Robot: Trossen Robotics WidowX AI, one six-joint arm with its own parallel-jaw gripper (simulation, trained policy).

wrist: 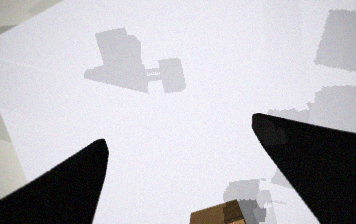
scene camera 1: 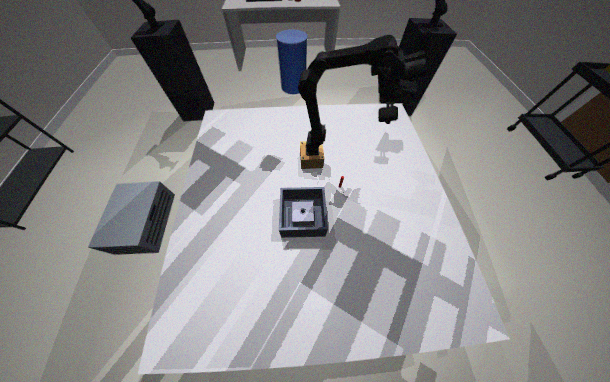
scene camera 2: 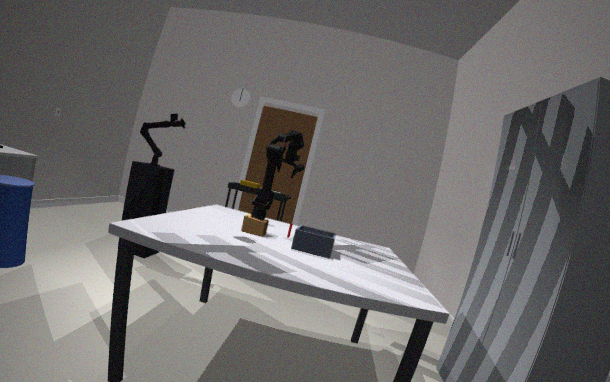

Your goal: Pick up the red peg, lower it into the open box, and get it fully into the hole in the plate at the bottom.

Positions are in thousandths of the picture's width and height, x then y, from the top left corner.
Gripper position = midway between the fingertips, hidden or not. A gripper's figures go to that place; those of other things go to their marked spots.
Labels:
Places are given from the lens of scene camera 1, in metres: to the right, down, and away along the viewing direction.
my gripper (scene camera 1: 637,297): 0.32, -0.30, 0.74
dark grey box (scene camera 1: 519,512): 0.05, 0.02, 0.89

